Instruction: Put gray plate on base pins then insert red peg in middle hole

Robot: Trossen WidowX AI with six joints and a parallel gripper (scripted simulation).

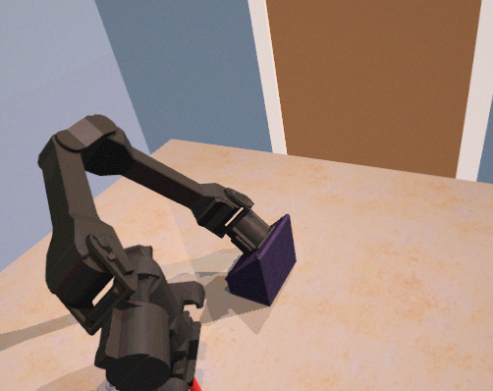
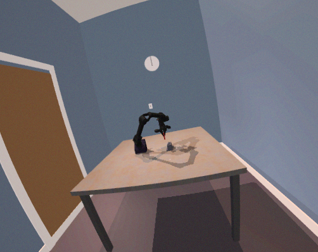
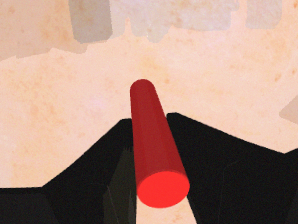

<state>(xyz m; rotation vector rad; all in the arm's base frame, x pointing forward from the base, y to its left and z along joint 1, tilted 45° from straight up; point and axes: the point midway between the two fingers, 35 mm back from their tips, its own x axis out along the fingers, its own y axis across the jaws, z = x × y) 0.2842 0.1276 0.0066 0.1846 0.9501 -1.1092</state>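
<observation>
Now: the gray plate 6 cm ahead of my gripper tip, 11 cm to the right of it and 7 cm below it. Round my gripper tip: red peg right at my gripper tip; then base 6 cm ahead, 11 cm to the right, 11 cm below.
</observation>
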